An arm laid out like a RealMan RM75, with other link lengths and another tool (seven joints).
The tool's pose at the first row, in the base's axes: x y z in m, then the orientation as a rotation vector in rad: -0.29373 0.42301 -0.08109 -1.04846 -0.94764 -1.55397
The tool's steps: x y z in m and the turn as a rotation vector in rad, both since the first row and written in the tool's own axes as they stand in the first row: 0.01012 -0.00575 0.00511 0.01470 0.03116 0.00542; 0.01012 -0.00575 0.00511 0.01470 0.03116 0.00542; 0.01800 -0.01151 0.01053 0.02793 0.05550 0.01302; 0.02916 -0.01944 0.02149 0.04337 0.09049 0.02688; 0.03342 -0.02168 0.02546 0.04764 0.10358 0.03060; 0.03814 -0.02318 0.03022 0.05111 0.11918 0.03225; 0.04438 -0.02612 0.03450 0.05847 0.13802 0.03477
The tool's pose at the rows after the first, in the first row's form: -0.29982 0.42589 -0.07031 -1.01297 -0.93286 -1.55243; -0.29982 0.42589 -0.07031 -1.01297 -0.93286 -1.55243; -0.30557 0.42974 -0.06155 -0.98522 -0.92027 -1.54716; -0.31295 0.43820 -0.04808 -0.94892 -0.89781 -1.53910; -0.31503 0.44107 -0.04294 -0.93593 -0.88933 -1.53811; -0.31632 0.44440 -0.03707 -0.92065 -0.87992 -1.54013; -0.31929 0.44711 -0.03002 -0.90022 -0.87034 -1.54005
